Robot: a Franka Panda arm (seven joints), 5 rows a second.
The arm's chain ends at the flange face. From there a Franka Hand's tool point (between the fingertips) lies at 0.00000 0.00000 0.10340 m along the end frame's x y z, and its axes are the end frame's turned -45 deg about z.
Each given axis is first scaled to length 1.
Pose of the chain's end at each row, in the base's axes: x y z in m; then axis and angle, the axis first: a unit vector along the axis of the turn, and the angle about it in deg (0 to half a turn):
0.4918, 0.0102, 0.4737, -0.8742, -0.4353, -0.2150, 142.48
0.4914, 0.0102, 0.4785, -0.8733, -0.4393, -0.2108, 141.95
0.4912, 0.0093, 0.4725, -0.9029, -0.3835, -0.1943, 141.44
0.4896, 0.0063, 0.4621, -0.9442, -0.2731, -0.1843, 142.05
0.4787, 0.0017, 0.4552, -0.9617, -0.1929, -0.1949, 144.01
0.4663, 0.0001, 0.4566, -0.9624, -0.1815, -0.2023, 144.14
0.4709, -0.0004, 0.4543, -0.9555, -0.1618, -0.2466, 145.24
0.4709, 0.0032, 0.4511, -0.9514, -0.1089, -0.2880, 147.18
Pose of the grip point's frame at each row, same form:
0.4992, 0.0826, 0.4003, -0.6222, -0.7150, -0.3189, 154.67
0.4974, 0.0830, 0.4053, -0.6197, -0.7180, -0.3170, 154.01
0.4988, 0.0812, 0.3986, -0.6675, -0.6796, -0.3043, 152.83
0.5044, 0.0756, 0.3868, -0.7468, -0.5968, -0.2936, 152.97
0.5020, 0.0672, 0.3786, -0.7933, -0.5319, -0.2964, 155.23
0.4918, 0.0653, 0.3805, -0.7978, -0.5216, -0.3024, 155.67
0.5057, 0.0634, 0.3808, -0.7973, -0.5003, -0.3376, 158.57
0.5169, 0.0625, 0.3800, -0.8131, -0.4512, -0.3678, 162.13

